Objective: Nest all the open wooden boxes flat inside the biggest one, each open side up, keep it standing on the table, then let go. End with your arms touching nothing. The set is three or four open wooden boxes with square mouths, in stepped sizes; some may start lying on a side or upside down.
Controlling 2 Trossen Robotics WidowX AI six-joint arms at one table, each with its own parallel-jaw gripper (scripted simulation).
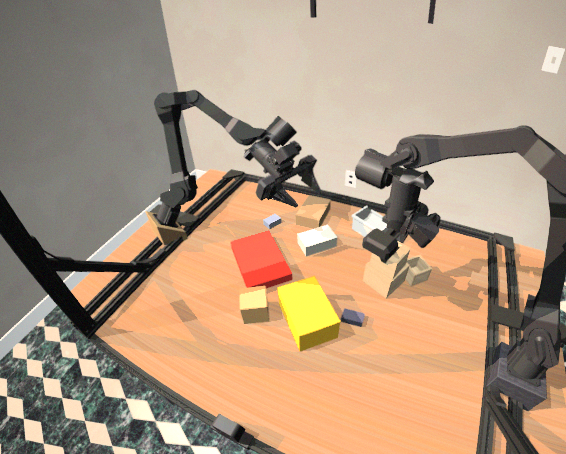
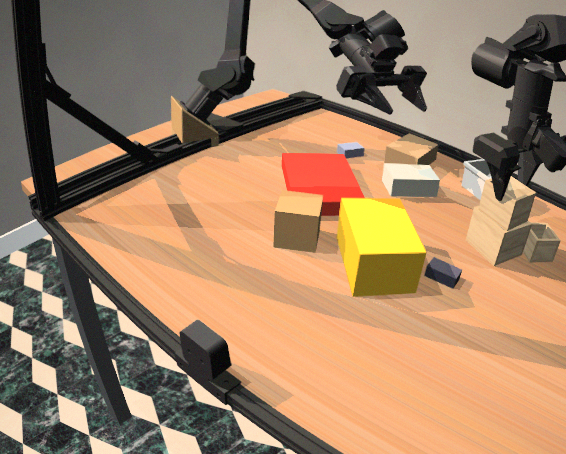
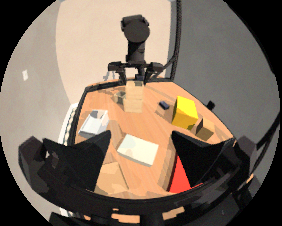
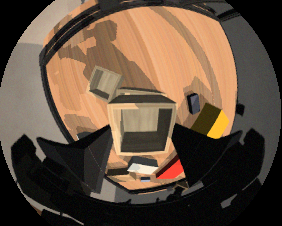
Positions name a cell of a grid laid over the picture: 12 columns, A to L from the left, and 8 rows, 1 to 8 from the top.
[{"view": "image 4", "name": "my right gripper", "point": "G5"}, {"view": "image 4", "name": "smallest wooden box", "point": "E4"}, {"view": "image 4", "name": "middle-sized wooden box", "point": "G5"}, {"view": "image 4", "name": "yellow block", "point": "J5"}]
